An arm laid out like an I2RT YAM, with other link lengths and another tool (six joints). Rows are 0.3 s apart.
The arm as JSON. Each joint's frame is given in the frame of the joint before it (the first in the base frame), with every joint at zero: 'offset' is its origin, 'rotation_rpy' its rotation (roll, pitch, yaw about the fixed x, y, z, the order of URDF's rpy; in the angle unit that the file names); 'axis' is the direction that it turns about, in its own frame. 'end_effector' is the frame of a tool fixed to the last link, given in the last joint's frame.
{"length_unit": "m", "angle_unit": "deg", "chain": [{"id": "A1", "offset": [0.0, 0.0, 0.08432], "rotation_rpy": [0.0, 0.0, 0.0], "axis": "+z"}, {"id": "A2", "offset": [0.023, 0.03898, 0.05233], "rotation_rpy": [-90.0, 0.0, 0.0], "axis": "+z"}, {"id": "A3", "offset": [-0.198, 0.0, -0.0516], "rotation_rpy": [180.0, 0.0, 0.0], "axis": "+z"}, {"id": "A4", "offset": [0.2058, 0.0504, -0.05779], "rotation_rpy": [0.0, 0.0, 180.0], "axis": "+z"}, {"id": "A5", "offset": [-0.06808, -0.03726, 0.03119], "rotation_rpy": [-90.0, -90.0, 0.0], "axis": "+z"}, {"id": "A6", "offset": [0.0, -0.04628, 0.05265], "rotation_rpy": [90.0, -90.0, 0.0], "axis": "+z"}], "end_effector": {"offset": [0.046, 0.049, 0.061], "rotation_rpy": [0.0, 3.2, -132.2]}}
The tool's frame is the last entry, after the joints.
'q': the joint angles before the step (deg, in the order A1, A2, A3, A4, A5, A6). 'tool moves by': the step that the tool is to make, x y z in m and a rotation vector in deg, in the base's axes. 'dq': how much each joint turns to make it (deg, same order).
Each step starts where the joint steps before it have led.
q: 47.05, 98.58, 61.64, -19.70, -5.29, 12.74
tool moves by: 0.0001, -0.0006, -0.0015, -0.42, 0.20, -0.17
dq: -0.03, 0.31, 0.08, -0.21, 0.19, 0.04
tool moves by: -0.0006, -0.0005, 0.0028, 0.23, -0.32, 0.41
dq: 0.01, -0.68, -0.03, -0.30, -0.15, -0.38
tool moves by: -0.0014, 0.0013, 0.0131, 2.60, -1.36, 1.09
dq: -0.01, -2.97, -0.56, 0.37, -1.26, -0.46
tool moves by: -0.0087, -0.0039, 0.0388, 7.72, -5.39, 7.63
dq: -0.70, -9.32, -1.83, 0.90, -6.43, -5.54
